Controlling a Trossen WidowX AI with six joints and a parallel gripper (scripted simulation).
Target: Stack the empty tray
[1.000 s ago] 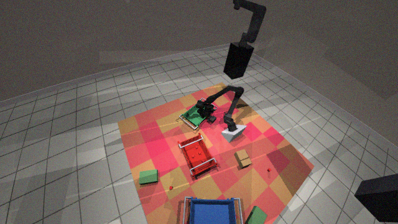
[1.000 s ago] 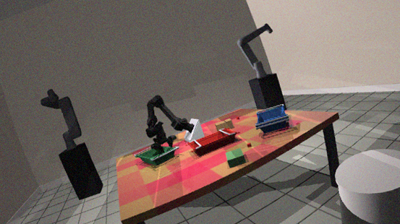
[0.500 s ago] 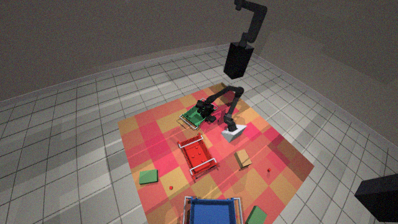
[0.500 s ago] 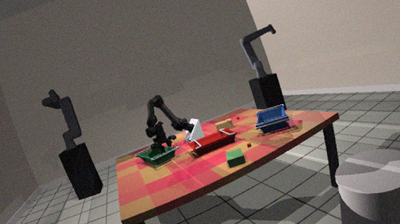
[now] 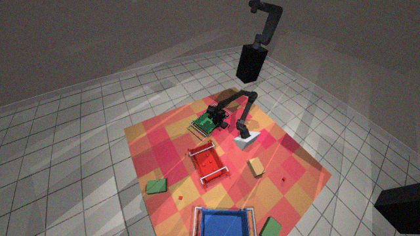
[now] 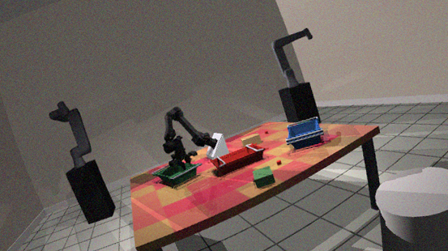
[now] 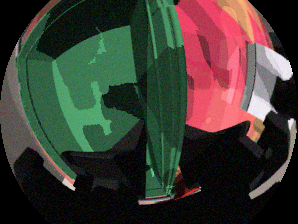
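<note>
The green tray is 3 cm ahead of my gripper tip, 7 cm to the right of it and 3 cm above it. The rest, counted from my gripper tip: tan block: 8 cm behind, 47 cm to the left, 2 cm above.
</note>
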